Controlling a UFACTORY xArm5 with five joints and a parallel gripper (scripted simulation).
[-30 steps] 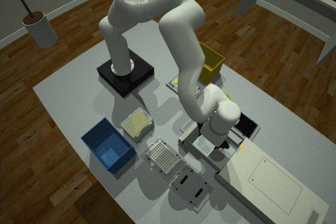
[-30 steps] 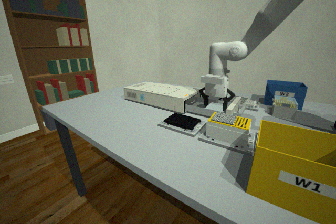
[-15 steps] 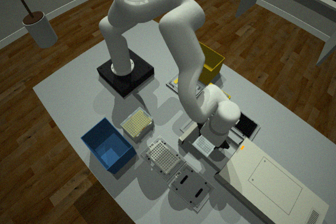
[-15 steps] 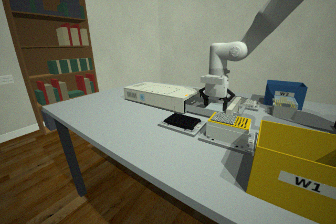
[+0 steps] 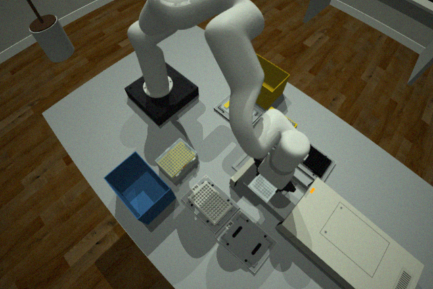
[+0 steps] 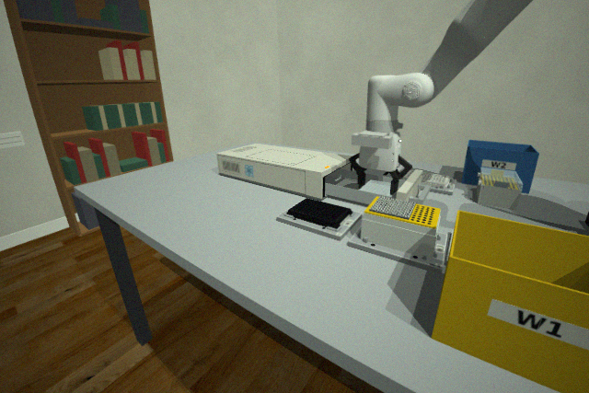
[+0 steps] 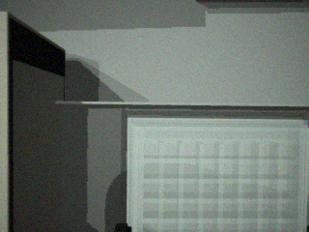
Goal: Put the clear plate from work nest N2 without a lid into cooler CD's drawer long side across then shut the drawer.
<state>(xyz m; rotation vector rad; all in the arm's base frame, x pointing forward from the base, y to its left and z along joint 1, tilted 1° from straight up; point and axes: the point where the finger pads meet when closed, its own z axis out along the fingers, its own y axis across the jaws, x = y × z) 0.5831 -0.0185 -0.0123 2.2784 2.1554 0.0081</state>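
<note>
The clear plate is 1 cm below my hand. From my hand the other things lie so: black plate 18 cm to the left, 8 cm ahead, 2 cm below; cooler CD 19 cm ahead, 1 cm to the right, 1 cm above; drawer 4 cm ahead.
</note>
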